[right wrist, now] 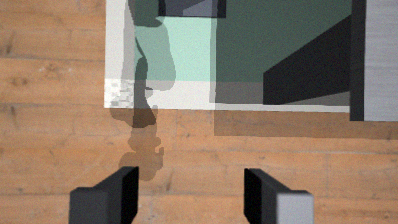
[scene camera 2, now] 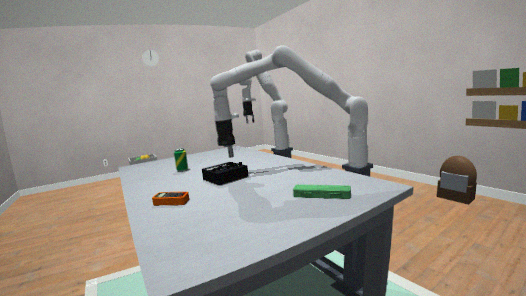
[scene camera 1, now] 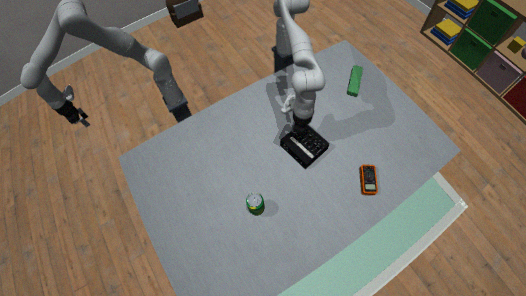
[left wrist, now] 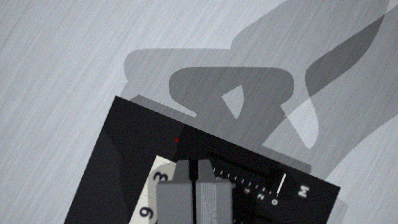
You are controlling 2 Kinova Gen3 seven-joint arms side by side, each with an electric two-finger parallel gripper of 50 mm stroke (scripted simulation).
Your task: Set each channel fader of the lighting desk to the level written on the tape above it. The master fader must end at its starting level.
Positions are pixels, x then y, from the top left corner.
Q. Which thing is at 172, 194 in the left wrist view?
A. My left gripper.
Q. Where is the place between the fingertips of my right gripper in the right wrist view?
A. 191, 190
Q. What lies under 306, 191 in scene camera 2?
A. A green block.
